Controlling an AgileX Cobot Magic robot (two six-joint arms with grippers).
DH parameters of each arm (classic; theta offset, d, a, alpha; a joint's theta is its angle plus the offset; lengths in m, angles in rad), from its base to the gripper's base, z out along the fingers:
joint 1: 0 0.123 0 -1.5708
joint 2: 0.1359 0 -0.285 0
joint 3: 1.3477 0 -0.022 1.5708
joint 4: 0 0.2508 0 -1.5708
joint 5: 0 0 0.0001 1.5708
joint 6: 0 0.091 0 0
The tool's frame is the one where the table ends.
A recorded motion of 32 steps. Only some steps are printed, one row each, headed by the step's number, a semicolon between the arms.
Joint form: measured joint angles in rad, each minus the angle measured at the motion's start. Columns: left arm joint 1, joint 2, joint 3, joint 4, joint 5, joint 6; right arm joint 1, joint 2, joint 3, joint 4, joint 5, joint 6.
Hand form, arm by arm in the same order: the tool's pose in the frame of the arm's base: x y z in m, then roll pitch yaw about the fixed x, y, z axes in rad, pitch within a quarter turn. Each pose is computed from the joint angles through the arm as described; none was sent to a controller.
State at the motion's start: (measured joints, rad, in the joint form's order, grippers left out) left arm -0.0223 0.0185 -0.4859 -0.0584 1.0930 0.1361; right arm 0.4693 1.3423 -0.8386 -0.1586 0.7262 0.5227
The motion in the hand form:
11: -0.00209 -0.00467 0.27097 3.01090 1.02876 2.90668; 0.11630 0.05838 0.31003 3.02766 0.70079 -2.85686
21: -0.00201 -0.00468 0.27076 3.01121 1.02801 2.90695; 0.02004 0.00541 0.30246 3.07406 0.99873 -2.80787
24: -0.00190 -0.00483 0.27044 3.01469 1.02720 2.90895; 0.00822 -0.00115 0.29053 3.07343 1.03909 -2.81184
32: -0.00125 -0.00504 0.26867 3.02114 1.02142 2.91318; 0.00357 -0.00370 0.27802 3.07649 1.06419 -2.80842
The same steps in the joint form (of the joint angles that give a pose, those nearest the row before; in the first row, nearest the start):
11: -0.0001 0.0000 0.0000 0.0001 0.0000 -0.0001; 0.0000 -0.5840 0.1196 0.1512 0.1841 -0.3774
21: 0.0000 0.0000 0.0008 0.0000 0.0000 0.0000; 0.0000 -1.1411 0.2488 0.1048 0.3215 -0.4225
24: 0.0000 0.0000 0.0019 -0.0019 0.0000 0.0000; -0.0001 -1.2376 0.2913 0.0989 0.3355 -0.4230
32: 0.0000 0.0000 0.0083 -0.0043 0.0000 0.0000; 0.0000 -1.3024 0.3385 0.0965 0.3283 -0.4260

